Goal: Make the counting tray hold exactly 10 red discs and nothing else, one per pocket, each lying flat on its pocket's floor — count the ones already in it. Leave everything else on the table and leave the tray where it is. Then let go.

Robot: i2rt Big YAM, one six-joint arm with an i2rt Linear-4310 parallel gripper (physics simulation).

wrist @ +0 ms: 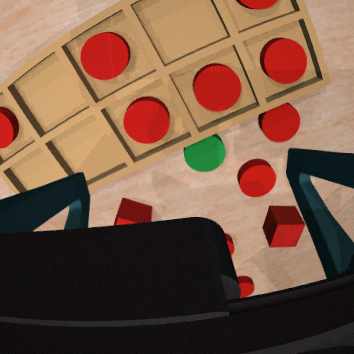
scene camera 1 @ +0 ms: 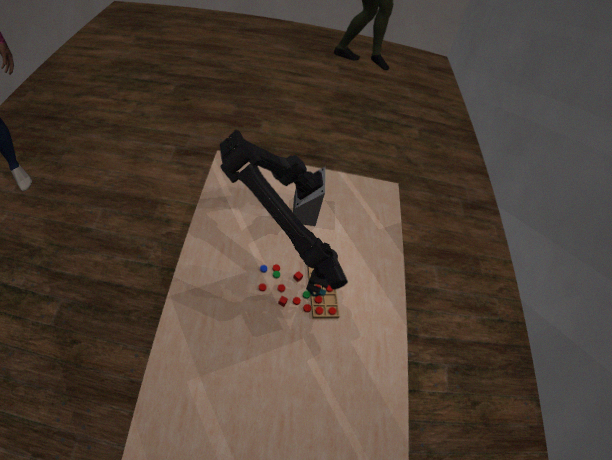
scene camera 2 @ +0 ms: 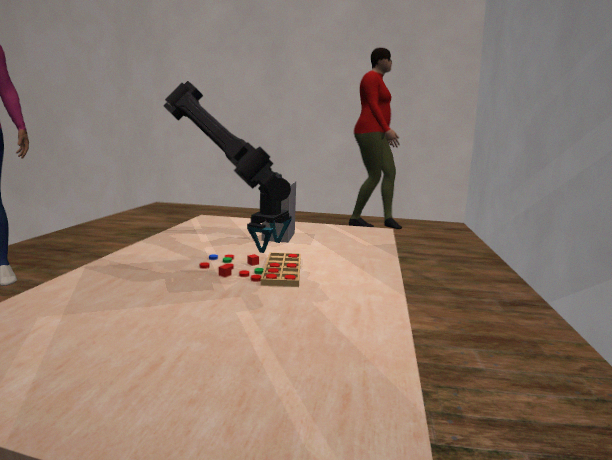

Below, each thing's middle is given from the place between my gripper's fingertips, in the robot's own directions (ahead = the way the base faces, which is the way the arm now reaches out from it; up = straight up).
Right now the wooden counting tray (scene camera 2: 282, 258) is 2 cm behind my hand, 4 cm to the left of it and 6 cm below it.
